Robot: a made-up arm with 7 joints.
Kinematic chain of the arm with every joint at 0, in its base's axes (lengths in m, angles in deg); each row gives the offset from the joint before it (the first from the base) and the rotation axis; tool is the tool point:
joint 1: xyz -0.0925 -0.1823 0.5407 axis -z
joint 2: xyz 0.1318 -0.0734 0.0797 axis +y
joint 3: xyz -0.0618 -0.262 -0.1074 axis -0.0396 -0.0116 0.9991
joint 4: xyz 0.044 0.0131 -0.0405 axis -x
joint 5: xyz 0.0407 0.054 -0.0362 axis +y
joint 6: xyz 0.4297 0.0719 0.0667 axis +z
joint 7: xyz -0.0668 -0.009 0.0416 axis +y
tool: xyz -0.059 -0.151 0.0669
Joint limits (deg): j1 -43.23..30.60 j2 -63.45..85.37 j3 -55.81..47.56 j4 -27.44..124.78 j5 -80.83..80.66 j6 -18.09..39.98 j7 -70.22..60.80
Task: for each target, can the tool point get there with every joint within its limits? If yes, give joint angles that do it. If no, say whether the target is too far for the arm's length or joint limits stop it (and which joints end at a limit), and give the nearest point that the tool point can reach.
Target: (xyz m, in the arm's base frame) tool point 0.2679 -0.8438 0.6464
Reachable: yes | joints 12.30 -27.98 -22.61 -8.80 13.57 20.73 -28.58
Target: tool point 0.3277 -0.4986 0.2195
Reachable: yes | joints -12.48 36.69 15.49 71.10 56.13 -13.11 46.27
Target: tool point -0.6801 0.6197 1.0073
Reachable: no: joint limits stop it (at a limit: joint 1, joint 3, joint 4, joint 6, joint 7) | nearest point -0.3858 0.0331 0.8031 | short by 0.687 m
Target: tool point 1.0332 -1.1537 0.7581
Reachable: no: too far | nearest point 0.6810 -0.8498 0.6511 | short by 0.477 m
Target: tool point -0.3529 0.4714 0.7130
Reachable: no: joint limits stop it (at a limit: joint 1, joint 3, joint 4, joint 6, joint 7) | nearest point -0.2767 0.0971 0.6786 | short by 0.384 m
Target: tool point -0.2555 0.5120 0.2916
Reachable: no: joint limits stop it (at a limit: joint 1, joint 3, joint 6, joint 7) | nearest point -0.0371 0.1867 0.3846 | short by 0.403 m
